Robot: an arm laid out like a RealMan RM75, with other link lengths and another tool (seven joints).
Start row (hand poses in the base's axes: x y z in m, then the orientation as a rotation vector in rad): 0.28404, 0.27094, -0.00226, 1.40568, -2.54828, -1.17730
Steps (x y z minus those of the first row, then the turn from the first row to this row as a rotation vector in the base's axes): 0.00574, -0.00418, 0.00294, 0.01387, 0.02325, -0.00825; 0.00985, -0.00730, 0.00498, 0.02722, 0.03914, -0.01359; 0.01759, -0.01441, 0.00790, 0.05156, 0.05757, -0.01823; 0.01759, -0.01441, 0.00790, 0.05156, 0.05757, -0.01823; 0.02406, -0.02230, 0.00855, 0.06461, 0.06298, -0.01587; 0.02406, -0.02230, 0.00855, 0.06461, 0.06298, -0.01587; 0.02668, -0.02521, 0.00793, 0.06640, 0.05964, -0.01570; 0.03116, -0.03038, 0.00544, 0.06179, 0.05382, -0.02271; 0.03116, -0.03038, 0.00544, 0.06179, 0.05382, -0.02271; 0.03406, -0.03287, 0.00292, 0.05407, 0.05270, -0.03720; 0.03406, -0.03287, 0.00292, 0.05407, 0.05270, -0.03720; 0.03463, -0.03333, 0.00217, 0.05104, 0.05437, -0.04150; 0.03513, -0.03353, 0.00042, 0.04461, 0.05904, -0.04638; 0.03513, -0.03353, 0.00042, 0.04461, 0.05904, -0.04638; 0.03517, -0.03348, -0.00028, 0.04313, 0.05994, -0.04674
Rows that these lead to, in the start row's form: 0.28978, 0.26676, 0.00068, 1.37718, -2.53790, -1.20754; 0.29389, 0.26364, 0.00272, 1.35869, -2.52932, -1.23347; 0.30163, 0.25653, 0.00564, 1.34041, -2.51522, -1.27573; 0.30163, 0.25653, 0.00564, 1.34041, -2.51522, -1.27573; 0.30810, 0.24864, 0.00629, 1.34013, -2.50571, -1.29595; 0.30810, 0.24864, 0.00629, 1.34013, -2.50571, -1.29595; 0.31072, 0.24573, 0.00567, 1.34380, -2.50733, -1.29733; 0.31520, 0.24056, 0.00318, 1.34072, -2.51947, -1.28972; 0.31520, 0.24056, 0.00318, 1.34072, -2.51947, -1.28972; 0.31810, 0.23807, 0.00066, 1.32419, -2.53653, -1.28035; 0.31810, 0.23807, 0.00066, 1.32419, -2.53653, -1.28035; 0.31867, 0.23761, -0.00009, 1.31724, -2.54038, -1.27720; 0.31917, 0.23741, -0.00184, 1.30622, -2.54356, -1.27030; 0.31917, 0.23741, -0.00184, 1.30622, -2.54356, -1.27030; 0.31921, 0.23746, -0.00254, 1.30471, -2.54366, -1.26855
